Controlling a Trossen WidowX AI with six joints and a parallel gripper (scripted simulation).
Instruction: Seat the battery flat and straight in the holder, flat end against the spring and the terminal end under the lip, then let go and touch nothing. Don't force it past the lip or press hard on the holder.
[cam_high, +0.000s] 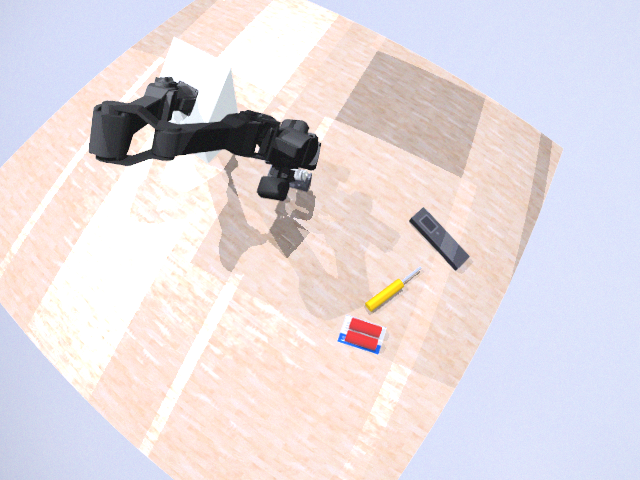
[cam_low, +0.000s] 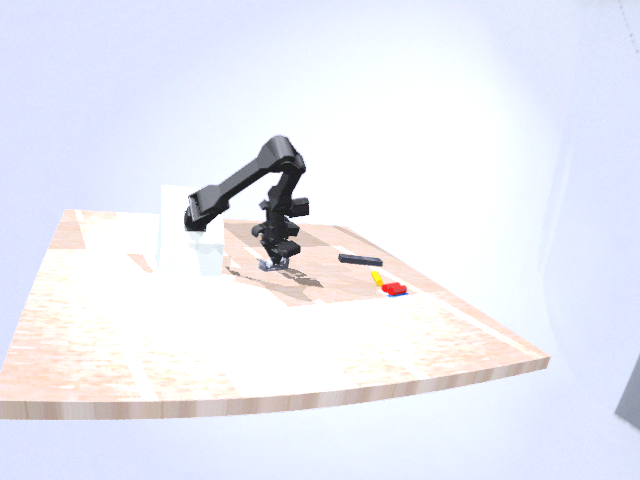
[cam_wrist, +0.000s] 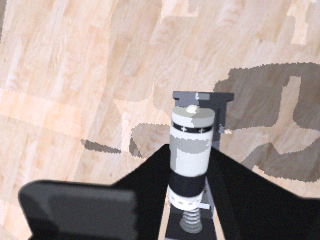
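My gripper tip is now 10 mm below the battery. Round my gripper tip: dark remote (360 mm ahead, 70 mm to the left); then yellow screwdriver (330 mm ahead, 80 mm to the right, 10 mm below); then blue-white card (320 mm ahead, 210 mm to the right, 10 mm below).
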